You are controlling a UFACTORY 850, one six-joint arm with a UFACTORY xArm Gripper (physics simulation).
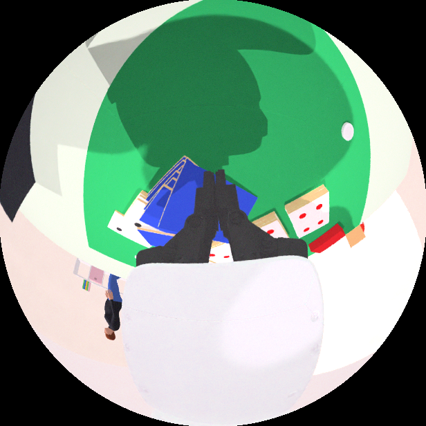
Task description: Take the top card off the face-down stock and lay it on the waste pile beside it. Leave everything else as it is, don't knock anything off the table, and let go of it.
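My gripper (216, 183) is shut and empty, with its fingertips low over the far edge of the blue-backed face-down cards. The face-down stock (172, 202) lies askew, with several tan card edges fanned out on its left side; blue also shows to the right of the fingers, which hide its middle. A face-up pile with black pips (119, 222) lies at the left, partly beneath or behind the blue cards. Red-pipped face-up cards (307, 216) lie at the right, others (270, 229) nearer the fingers, and more (220, 254) below them. I cannot tell which pile is the waste.
The cards lie on a green mat (300, 110) on a pale table (65, 120). A white disc (347, 131) lies near the mat's right edge. A red block (327, 239) and an orange block (356, 236) are at the lower right. A person (113, 312) shows beyond the table.
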